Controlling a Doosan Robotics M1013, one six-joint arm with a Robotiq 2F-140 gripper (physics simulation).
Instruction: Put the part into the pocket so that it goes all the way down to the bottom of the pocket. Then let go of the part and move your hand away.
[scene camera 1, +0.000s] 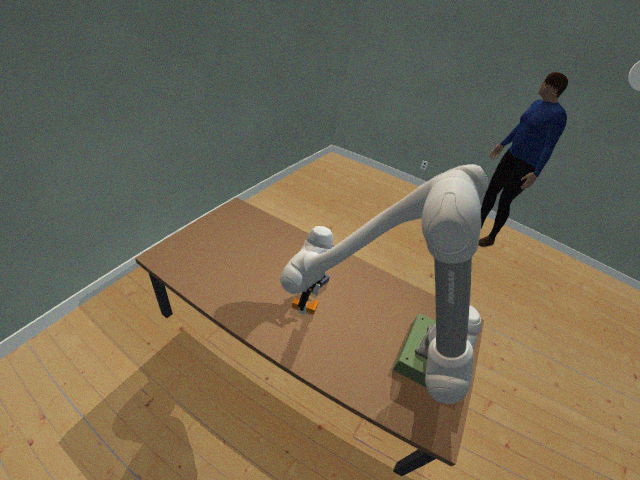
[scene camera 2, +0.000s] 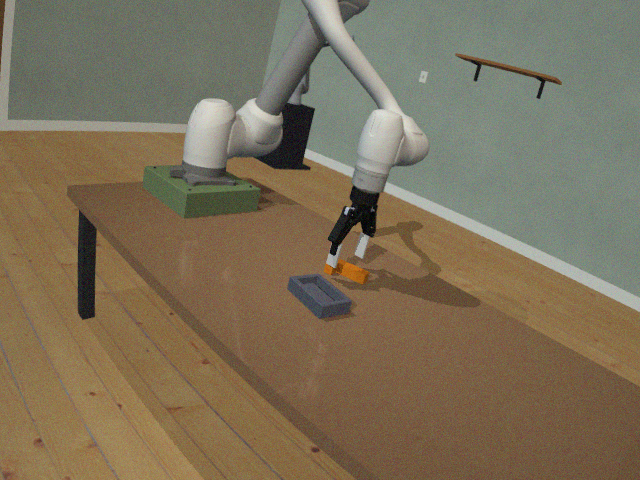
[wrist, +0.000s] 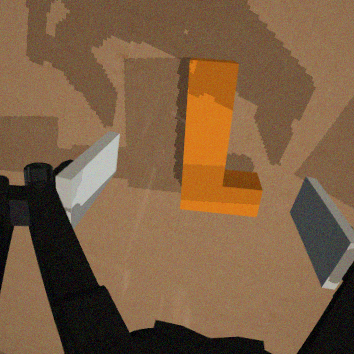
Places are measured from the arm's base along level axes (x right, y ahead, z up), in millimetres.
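Pixels of known places: gripper, fingertip midpoint: (scene camera 1: 308, 303) (scene camera 2: 345, 260) (wrist: 208, 173); arm's base, origin of the base link: (scene camera 2: 202, 177).
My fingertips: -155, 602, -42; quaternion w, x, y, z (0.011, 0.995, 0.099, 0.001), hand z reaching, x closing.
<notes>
Ahead of a thing's pixels: the offset from my fingertips to its middle, as dx, dy, dz. Level surfaces: height alone.
An orange L-shaped part {+5, +20, -25} (scene camera 1: 311, 306) (scene camera 2: 354, 272) (wrist: 207, 135) lies flat on the table. In the wrist view its long arm points up and its short foot points right. The blue-grey block with the pocket {+177, +102, -22} (scene camera 1: 324, 281) (scene camera 2: 333, 310) lies beside the part, apart from it; its recess is open at the top and holds no part. In scene camera 1 the arm partly hides the block, and it does not show in the wrist view. My gripper (scene camera 1: 310, 299) (scene camera 2: 347, 254) (wrist: 208, 173) is open and empty, low over the part, which shows between the spread fingers in the wrist view.
The brown table {dz -40} (scene camera 1: 206, 248) (scene camera 2: 439, 361) carries the green base block (scene camera 1: 413, 341) (scene camera 2: 222, 202) under the arm. A person (scene camera 1: 540, 129) stands on the floor beyond the table. A wall shelf (scene camera 2: 509, 67) and a black stand (scene camera 2: 297, 136) show in scene camera 2.
</notes>
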